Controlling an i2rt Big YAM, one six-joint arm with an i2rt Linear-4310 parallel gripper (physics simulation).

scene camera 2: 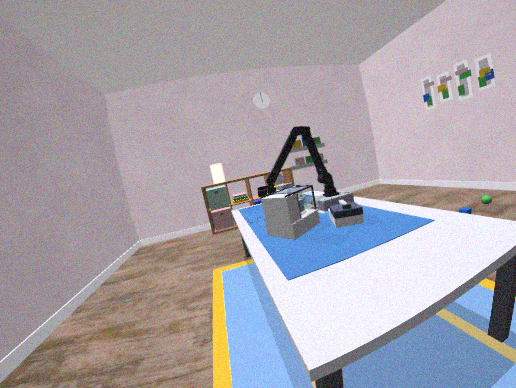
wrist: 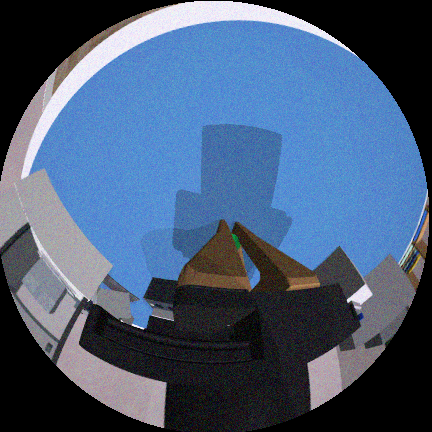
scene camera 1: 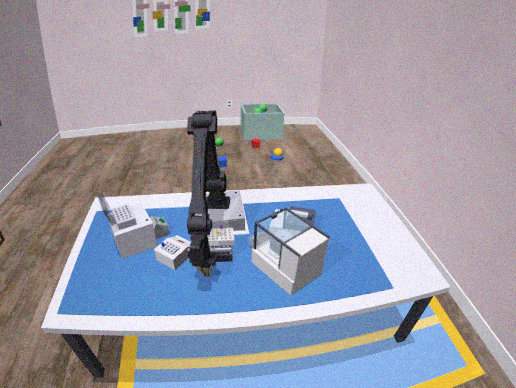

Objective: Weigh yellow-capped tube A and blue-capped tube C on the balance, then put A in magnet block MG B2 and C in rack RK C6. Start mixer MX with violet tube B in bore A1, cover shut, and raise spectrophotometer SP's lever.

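Places are measured from the arm's base along level axes (x right, y ahead, z up), in metres.
Where they show: gripper, fingertip midpoint: [wrist: 227, 226] [scene camera 1: 207, 276]; arm's base at its link origin: [scene camera 2: 330, 195] [scene camera 1: 217, 203].
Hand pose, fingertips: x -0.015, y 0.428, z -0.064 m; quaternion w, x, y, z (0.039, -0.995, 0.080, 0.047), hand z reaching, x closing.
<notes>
Each offset is from my fingertips to the top centre of the thing. "pt": to the spot under its first point.
My gripper [scene camera 1: 205, 273] [wrist: 227, 226] points down over the blue mat, in front of the magnet block, shut on a green-capped tube; a small green patch @[pt dx +0.006, dy +0.002, dz +0.022 m] [wrist: 236, 241] shows between the fingers, the rest is hidden. In scene view 2 the balance hides the fingertips. The yellow cap of tube A @[dx -0.012, dy -0.226, dz +0.052 m] [scene camera 1: 217, 232] and the violet cap of tube B @[dx -0.024, dy -0.266, dz +0.052 m] [scene camera 1: 221, 226] show in the white rack @[dx -0.020, dy -0.237, dz +0.028 m] [scene camera 1: 227, 241]. The dark magnet block @[dx -0.024, dy -0.121, dz +0.045 m] [scene camera 1: 224, 254] stands in front of it. A blue cap @[dx +0.199, dy -0.080, dz +0.085 m] [scene camera 1: 163, 244] [wrist: 360, 316] sits on the small white block device @[dx +0.157, dy -0.107, dz +0.067 m] [scene camera 1: 171, 258]. The glass-topped balance @[dx -0.290, dy -0.106, dz +0.220 m] [scene camera 1: 305, 265] [scene camera 2: 282, 217] stands right.
A large white machine @[dx +0.350, dy -0.195, dz +0.168 m] [scene camera 1: 136, 239] with a raised lid and a grid of bores stands at the left, a small grey unit with a green knob @[dx +0.260, dy -0.263, dz +0.072 m] [scene camera 1: 161, 221] beside it. A dark-topped device @[dx -0.356, dy -0.350, dz +0.099 m] [scene camera 1: 305, 215] [scene camera 2: 346, 214] stands behind the balance. The arm's base [scene camera 1: 231, 218] is behind the rack.
</notes>
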